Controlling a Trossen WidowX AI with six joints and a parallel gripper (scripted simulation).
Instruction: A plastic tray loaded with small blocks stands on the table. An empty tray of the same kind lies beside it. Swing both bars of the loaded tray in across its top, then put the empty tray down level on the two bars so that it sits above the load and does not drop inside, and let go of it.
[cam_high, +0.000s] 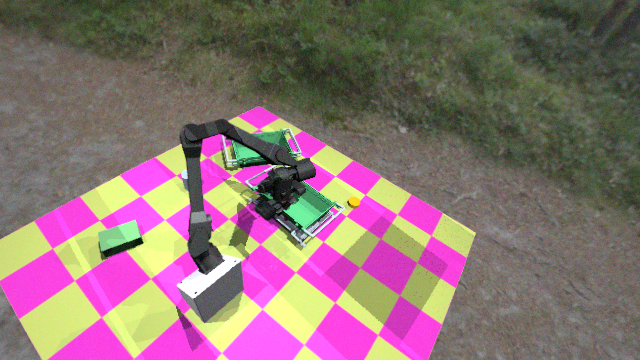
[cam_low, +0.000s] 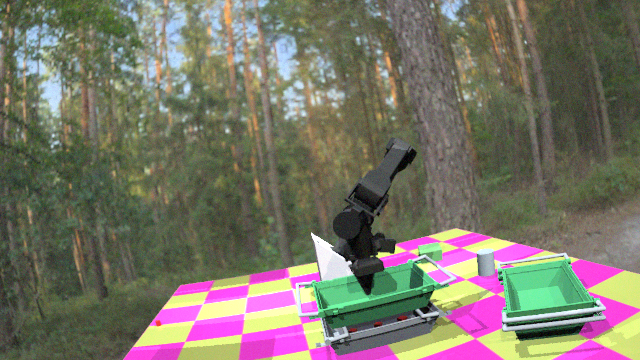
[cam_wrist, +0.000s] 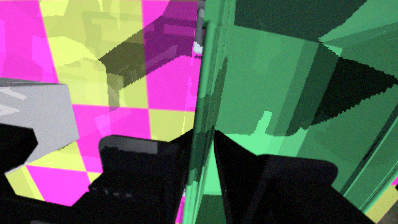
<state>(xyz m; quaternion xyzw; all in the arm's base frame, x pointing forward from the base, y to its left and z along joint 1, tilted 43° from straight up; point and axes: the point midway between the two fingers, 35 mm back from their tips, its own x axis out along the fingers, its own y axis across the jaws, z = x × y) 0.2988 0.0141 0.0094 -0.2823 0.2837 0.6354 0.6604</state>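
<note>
Right now my gripper tip is 7 cm short of the green tray and 3 cm below it. From my gripper tip the other things lie so: green block: 43 cm behind, 33 cm to the left, 6 cm below; then grey cylinder: 39 cm to the left, 11 cm behind, 5 cm below; then yellow object: 31 cm ahead, 14 cm to the right, 7 cm below.
</note>
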